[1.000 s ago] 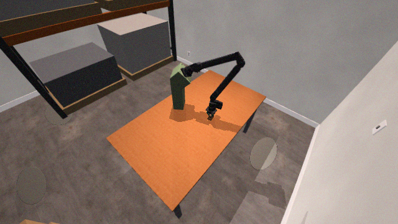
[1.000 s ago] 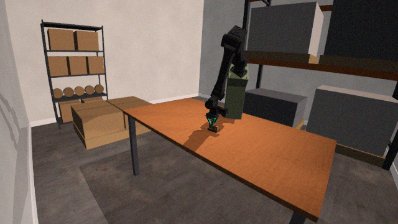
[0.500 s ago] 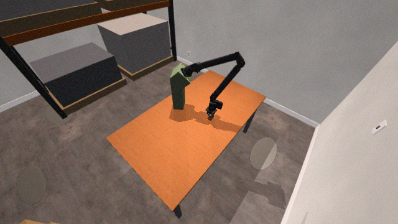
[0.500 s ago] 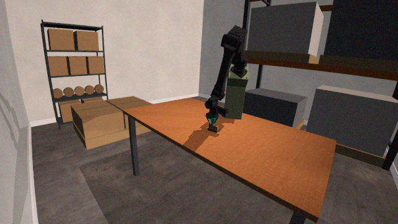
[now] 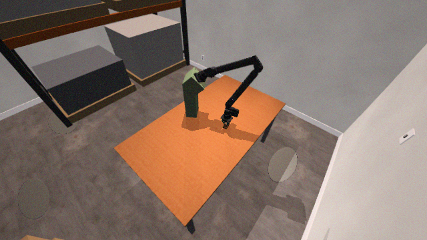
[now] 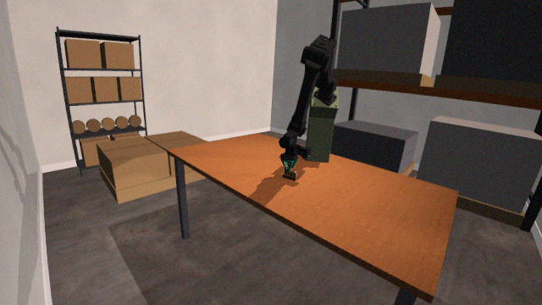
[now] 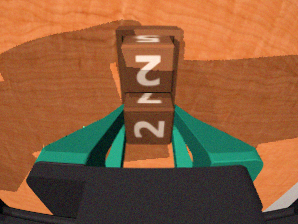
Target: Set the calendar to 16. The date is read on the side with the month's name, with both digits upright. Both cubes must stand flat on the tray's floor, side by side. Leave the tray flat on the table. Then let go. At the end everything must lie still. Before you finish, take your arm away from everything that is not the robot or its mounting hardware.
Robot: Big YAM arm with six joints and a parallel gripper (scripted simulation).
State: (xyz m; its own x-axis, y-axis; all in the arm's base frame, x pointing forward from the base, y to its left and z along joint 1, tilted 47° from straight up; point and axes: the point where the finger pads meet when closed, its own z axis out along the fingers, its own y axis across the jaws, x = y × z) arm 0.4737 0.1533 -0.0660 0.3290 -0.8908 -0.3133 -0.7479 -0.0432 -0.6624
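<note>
My hand is 30 mm above the dark calendar tray, 10 mm to the right of it and 10 mm past it. The rest, counted from my hand: brown calendar cube (10 mm below).
</note>
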